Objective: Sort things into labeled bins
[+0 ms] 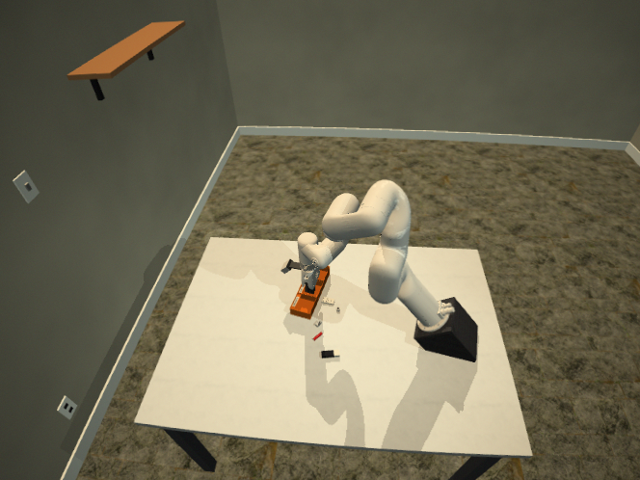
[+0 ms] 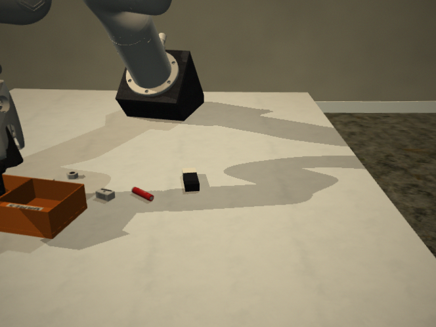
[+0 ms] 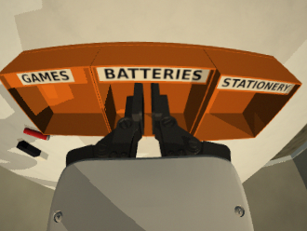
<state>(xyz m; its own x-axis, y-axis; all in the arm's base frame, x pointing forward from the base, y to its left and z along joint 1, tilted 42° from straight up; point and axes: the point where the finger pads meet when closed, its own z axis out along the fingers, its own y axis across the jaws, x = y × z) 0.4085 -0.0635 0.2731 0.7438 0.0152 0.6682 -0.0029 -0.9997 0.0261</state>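
Right now the grey ribbed block is 13 cm to the left of my hand, 7 cm behind it and 3 cm below it. The rest, counted from my hand: white domino: 7 cm behind, 3 cm below, 2 cm to the left; grey nut: 13 cm behind, 5 cm to the left, 3 cm below; red battery: 19 cm to the left, 8 cm behind, 3 cm below.
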